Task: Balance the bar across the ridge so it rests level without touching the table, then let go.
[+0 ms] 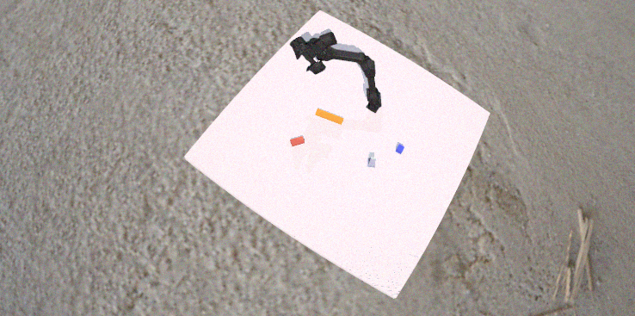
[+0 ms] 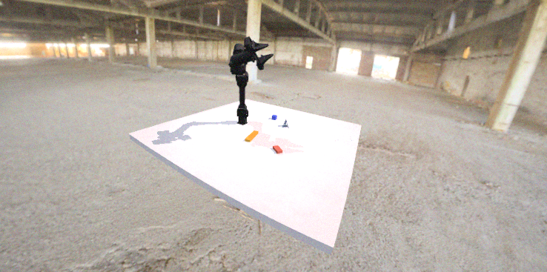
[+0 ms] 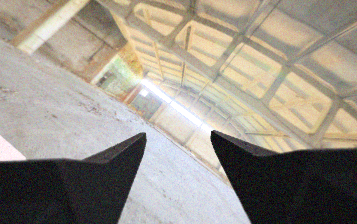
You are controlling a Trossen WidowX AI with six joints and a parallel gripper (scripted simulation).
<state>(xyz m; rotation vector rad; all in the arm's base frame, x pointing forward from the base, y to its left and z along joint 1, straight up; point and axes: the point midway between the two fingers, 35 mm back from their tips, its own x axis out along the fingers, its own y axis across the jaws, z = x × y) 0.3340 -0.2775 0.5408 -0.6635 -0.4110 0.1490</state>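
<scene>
My gripper tip is now 16 cm past the bar, 11 cm to the right of it and 54 cm above it. Round my gripper tip: blue cube 22 cm behind, 52 cm to the left, 54 cm below; red block 6 cm ahead, 5 cm to the left, 54 cm below.
</scene>
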